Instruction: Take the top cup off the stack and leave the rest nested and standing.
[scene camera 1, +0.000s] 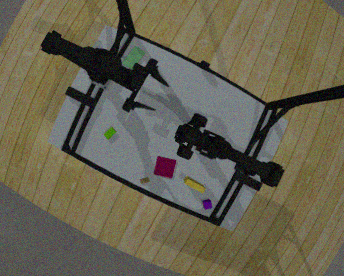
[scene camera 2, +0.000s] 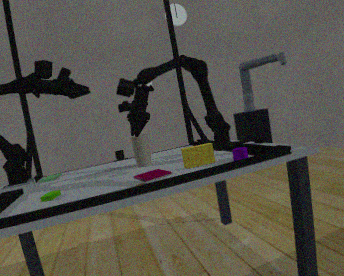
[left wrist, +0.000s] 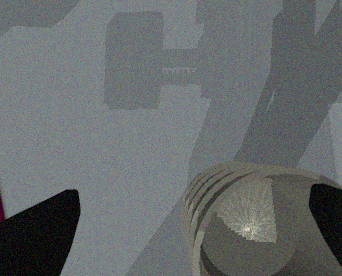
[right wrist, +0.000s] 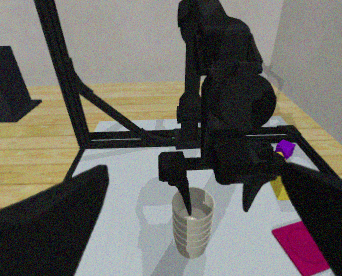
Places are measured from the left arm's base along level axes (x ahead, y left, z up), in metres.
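Where they show: left gripper, fingertip midpoint: (scene camera 2: 134, 136) (left wrist: 195, 197) (right wrist: 217, 212); right gripper, fingertip midpoint: (scene camera 1: 162, 98) (scene camera 2: 89, 90) (right wrist: 194, 172); left arm's base, link origin: (scene camera 2: 223, 143) (right wrist: 189, 135); right arm's base, link origin: (scene camera 1: 102, 77) (scene camera 2: 18, 182).
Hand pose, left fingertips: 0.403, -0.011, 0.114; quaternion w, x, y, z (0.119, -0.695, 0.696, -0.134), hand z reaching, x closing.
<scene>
Things, the pixels of their top centre, and the offset from my left fingertips, as dx, dy, dz. "pt": a spot on its surface instead.
- crimson square, surface spot: (right wrist: 302, 247) (scene camera 1: 165, 164) pt +0.006, +0.186, -0.128
- yellow block, top centre: (scene camera 2: 196, 146) (scene camera 1: 195, 186) -0.173, +0.217, -0.066
- purple cube, top centre: (right wrist: 286, 144) (scene camera 2: 239, 148) (scene camera 1: 208, 205) -0.295, +0.299, -0.096
- small brown piece, top centre: (scene camera 1: 144, 180) +0.070, +0.310, -0.128
- bright green block, top centre: (scene camera 2: 50, 193) (scene camera 1: 109, 133) +0.337, +0.155, -0.121
- pale green piece, top centre: (scene camera 2: 50, 176) (scene camera 1: 133, 57) +0.393, -0.264, -0.126
A stack of nested beige cups (scene camera 2: 142, 154) (left wrist: 196, 202) (right wrist: 192, 234) stands upright on the table, its ridged rims close together. It is hidden under the left arm in scene camera 1. My left gripper (scene camera 1: 183, 135) (scene camera 2: 136, 134) (left wrist: 195, 197) (right wrist: 217, 212) is open and points down at the top of the stack, off-centre. In the left wrist view the right-hand finger overlaps the top cup's rim, and the left-hand finger is well clear. In the right wrist view one finger overlaps the stack's mouth. My right gripper (scene camera 1: 161, 97) (scene camera 2: 89, 91) is open and empty, high above the table.
A crimson square (scene camera 1: 165, 167) (scene camera 2: 152, 175) (right wrist: 302, 247) lies near the stack. A yellow block (scene camera 1: 194, 184) (scene camera 2: 198, 156), a purple cube (scene camera 1: 207, 204) (scene camera 2: 240, 153), a small brown piece (scene camera 1: 145, 180), a bright green block (scene camera 1: 110, 133) and a pale green piece (scene camera 1: 133, 57) are elsewhere on the table.
</scene>
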